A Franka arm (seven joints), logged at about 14 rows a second.
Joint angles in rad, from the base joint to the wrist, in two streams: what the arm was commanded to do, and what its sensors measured. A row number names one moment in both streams.
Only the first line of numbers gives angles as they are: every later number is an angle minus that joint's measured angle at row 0.
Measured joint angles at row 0: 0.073 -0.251 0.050 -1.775 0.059 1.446 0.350
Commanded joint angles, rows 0 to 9: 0.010 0.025 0.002 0.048 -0.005 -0.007 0.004; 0.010 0.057 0.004 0.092 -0.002 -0.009 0.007; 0.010 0.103 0.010 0.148 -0.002 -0.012 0.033; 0.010 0.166 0.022 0.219 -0.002 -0.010 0.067; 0.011 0.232 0.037 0.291 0.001 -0.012 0.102; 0.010 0.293 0.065 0.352 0.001 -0.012 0.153; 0.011 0.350 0.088 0.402 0.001 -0.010 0.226; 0.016 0.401 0.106 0.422 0.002 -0.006 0.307; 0.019 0.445 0.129 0.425 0.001 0.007 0.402; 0.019 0.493 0.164 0.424 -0.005 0.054 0.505
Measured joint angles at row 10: 0.007 0.364 0.121 0.340 0.001 0.032 0.331
